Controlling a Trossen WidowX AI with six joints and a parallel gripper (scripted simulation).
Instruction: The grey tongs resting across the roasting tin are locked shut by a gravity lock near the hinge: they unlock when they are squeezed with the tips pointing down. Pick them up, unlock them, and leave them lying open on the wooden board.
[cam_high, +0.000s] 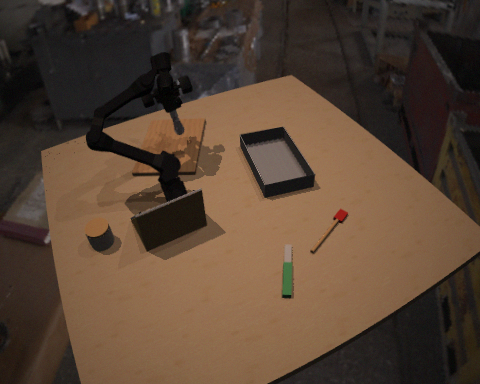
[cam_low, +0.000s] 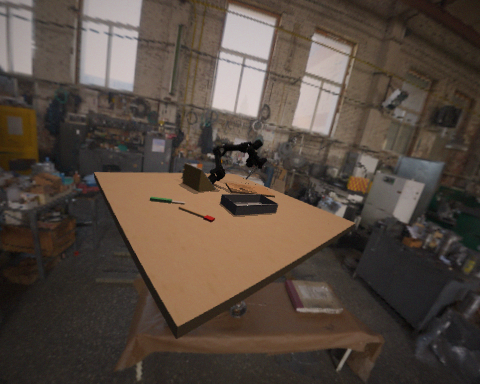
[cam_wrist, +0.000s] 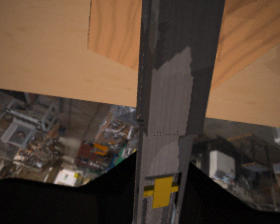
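Now: the wooden board 3 cm behind my gripper tip, 5 cm to the right of it and 18 cm below it. From my gripper tip the other things lie so: red-headed spatula: 26 cm ahead, 71 cm to the right, 18 cm below; roasting tin: 26 cm ahead, 36 cm to the right, 16 cm below.
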